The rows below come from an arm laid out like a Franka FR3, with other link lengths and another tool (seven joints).
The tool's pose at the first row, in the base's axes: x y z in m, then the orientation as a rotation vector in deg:
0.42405, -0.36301, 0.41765, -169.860, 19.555, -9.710
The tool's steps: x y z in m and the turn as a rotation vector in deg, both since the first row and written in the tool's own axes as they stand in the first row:
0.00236, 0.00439, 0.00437, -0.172, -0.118, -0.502
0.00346, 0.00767, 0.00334, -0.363, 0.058, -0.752
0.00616, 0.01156, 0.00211, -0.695, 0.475, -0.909
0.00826, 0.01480, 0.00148, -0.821, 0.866, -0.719
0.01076, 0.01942, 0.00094, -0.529, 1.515, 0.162
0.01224, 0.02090, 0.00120, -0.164, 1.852, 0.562
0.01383, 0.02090, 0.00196, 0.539, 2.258, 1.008
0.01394, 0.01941, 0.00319, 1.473, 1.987, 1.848
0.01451, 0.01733, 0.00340, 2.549, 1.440, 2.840
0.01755, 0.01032, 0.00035, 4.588, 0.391, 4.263
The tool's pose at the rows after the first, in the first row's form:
0.42595, -0.36718, 0.41286, -170.137, 18.830, -9.572
0.42617, -0.37074, 0.41344, -170.381, 18.516, -9.841
0.42778, -0.37529, 0.41427, -170.748, 18.395, -10.442
0.42903, -0.37898, 0.41456, -170.835, 18.749, -10.989
0.43038, -0.38409, 0.41457, -170.355, 20.083, -11.888
0.43152, -0.38582, 0.41421, -169.903, 20.647, -12.384
0.43316, -0.38609, 0.41361, -169.104, 21.220, -13.009
0.43375, -0.38451, 0.41266, -167.988, 22.236, -12.605
0.43478, -0.38261, 0.41285, -166.690, 23.396, -11.795
0.43884, -0.37700, 0.41728, -164.322, 24.892, -10.319

